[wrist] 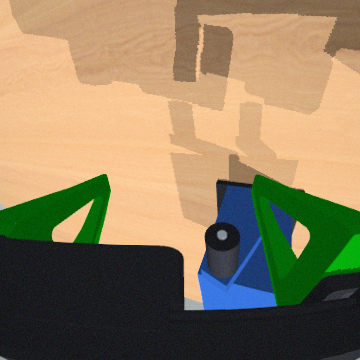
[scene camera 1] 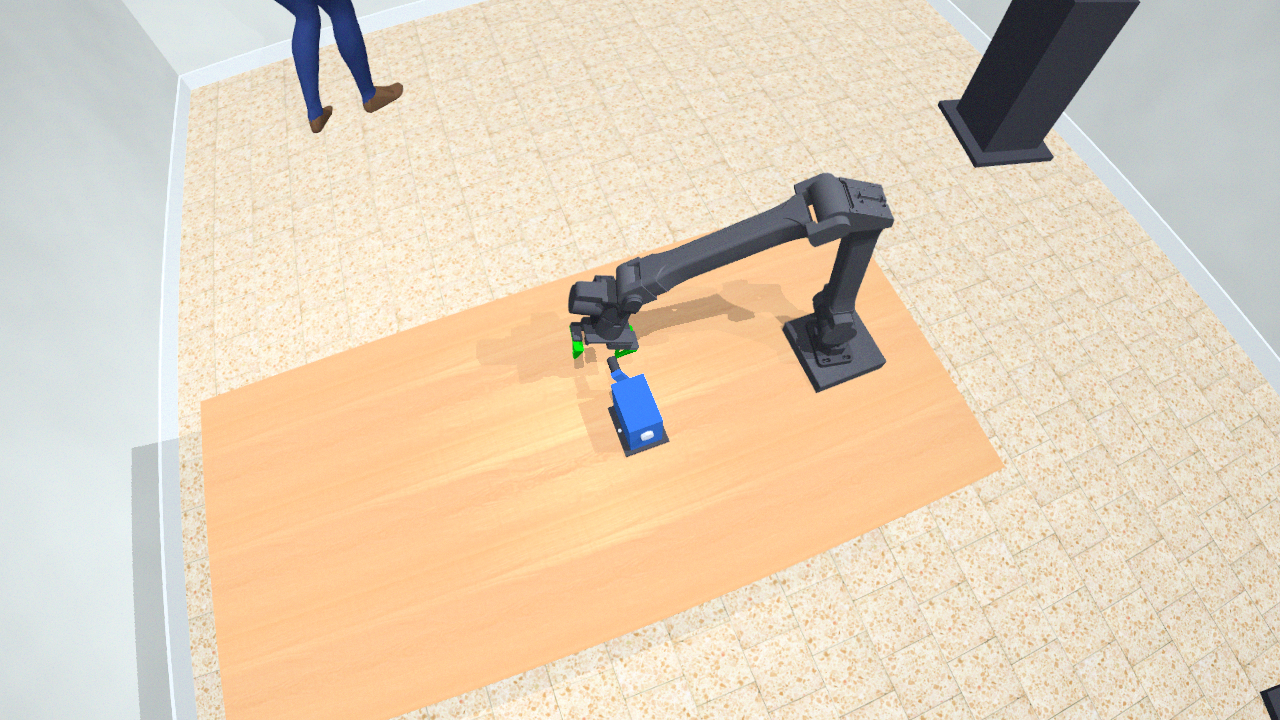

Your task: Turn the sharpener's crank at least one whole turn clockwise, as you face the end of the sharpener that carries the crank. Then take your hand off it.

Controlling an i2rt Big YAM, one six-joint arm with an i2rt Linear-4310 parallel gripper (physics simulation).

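Places are measured from the arm's base along level axes (x left, y ahead, z down), in centimetres.
Pixels of known places: gripper, fingertip midpoint: (wrist: 180, 182) (scene camera 1: 594, 356); arm's base, link origin: (scene camera 1: 828, 343).
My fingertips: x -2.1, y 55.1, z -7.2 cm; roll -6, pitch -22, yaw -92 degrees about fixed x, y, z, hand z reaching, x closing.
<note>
For each thing: its top centre in the pictures, then the offset to it from my fingertips. "pt": a spot on its surface instead. Level surfaces: height alone.
- blue sharpener, surface spot: (wrist: 237, 296) pt dx +9.7, dy -6.4, dz -1.8 cm
- black cylindrical handle, surface spot: (wrist: 222, 255) (scene camera 1: 613, 358) pt dx +2.3, dy -3.8, dz -2.6 cm
- wooden table, surface height: dz +11.0 cm
The blue sharpener (scene camera 1: 636, 402) (wrist: 237, 296) stands on a dark base on the table. Its crank is on the end towards the arm, and a short blue crank arm carries a black cylindrical handle (scene camera 1: 613, 364) (wrist: 222, 255) with a grey dot on its end. My gripper (scene camera 1: 601, 350) (wrist: 180, 182) is wide open with green fingers and holds nothing. It hangs beside the crank end. In the wrist view the handle shows between the fingers, nearer the right one, with a gap visible on both sides. The right finger hides part of the sharpener; contact with it cannot be told.
The wooden table (scene camera 1: 402, 537) (wrist: 50, 140) bears the arm's dark base (scene camera 1: 863, 365) to the right of the sharpener. The arm's shadow falls across the table. A dark pillar (scene camera 1: 1029, 80) and a person's legs (scene camera 1: 308, 62) are on the floor beyond the table.
</note>
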